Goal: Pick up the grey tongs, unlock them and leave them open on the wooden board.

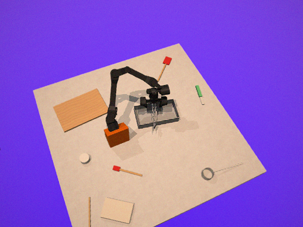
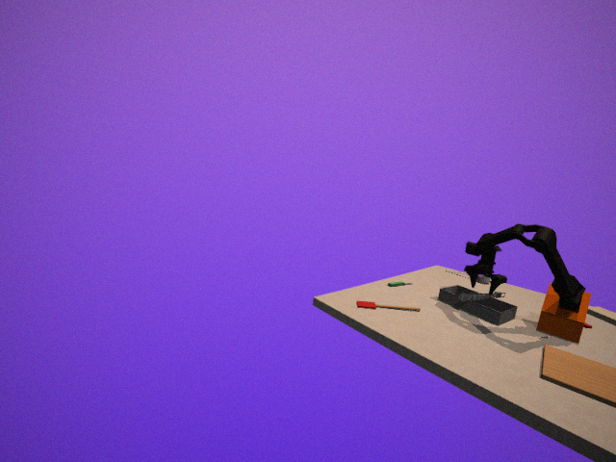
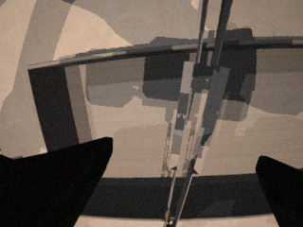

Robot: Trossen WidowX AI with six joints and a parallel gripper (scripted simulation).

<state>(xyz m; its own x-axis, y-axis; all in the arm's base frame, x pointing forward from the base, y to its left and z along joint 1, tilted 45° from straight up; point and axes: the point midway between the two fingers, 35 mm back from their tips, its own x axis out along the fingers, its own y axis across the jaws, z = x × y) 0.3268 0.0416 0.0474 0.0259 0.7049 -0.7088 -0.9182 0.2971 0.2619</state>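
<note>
Right now the grey roasting tin is 20 mm ahead of my gripper tip, 20 mm to the right of it and 70 mm below it. Also, from my gripper tip: green-handled tool 410 mm ahead, 10 mm to the right, 90 mm below; wooden board 470 mm behind, 260 mm to the left, 90 mm below; red spatula 290 mm ahead, 370 mm to the left, 90 mm below.
</note>
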